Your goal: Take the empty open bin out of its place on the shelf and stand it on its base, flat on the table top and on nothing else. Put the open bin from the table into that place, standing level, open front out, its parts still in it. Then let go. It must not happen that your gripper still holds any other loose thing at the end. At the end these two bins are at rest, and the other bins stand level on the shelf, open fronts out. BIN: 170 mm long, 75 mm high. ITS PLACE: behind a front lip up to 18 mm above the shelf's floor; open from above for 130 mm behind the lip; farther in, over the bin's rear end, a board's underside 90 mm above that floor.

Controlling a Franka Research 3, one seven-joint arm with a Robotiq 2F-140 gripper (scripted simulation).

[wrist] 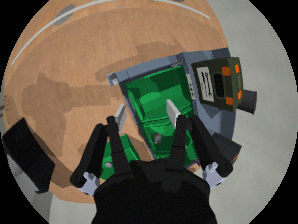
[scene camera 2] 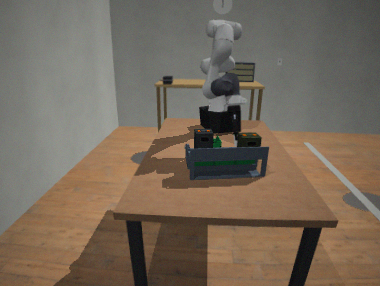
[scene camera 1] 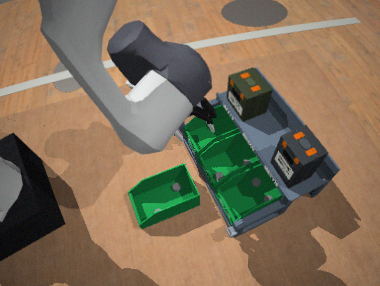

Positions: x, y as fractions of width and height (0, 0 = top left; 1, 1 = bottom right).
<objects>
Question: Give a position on a dark box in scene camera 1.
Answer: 0.79, 0.54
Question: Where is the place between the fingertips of the gripper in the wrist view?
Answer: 0.49, 0.48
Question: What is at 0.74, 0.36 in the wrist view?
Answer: An olive box.
</objects>
